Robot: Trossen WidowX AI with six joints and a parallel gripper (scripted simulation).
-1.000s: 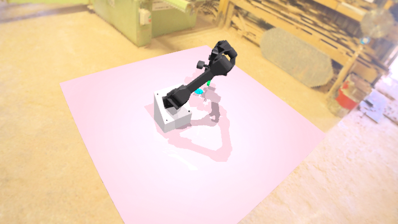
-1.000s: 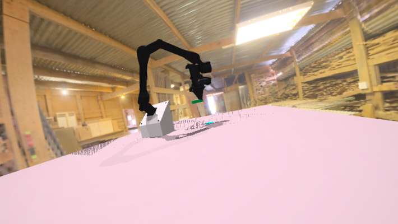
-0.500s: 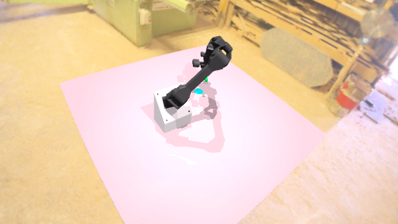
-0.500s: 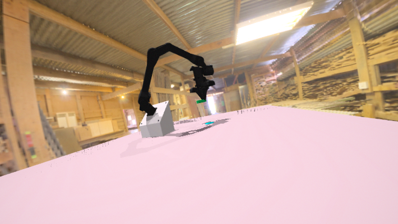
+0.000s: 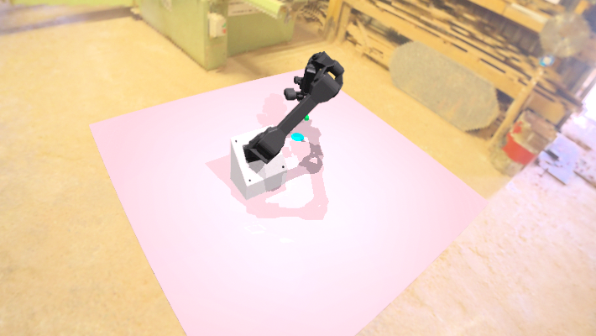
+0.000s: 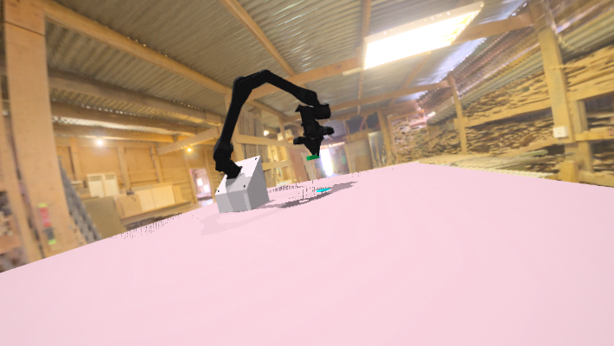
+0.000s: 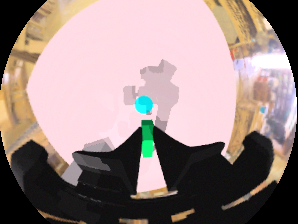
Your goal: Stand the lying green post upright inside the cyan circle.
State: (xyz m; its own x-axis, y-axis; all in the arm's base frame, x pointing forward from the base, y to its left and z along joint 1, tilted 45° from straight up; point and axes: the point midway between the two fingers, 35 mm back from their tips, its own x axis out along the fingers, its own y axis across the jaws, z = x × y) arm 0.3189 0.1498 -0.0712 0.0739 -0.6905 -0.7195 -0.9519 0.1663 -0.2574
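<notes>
Right now my gripper tip is 15 cm above the cyan circle. Round my gripper tip: green post (1 cm behind, 2 cm to the right).
</notes>
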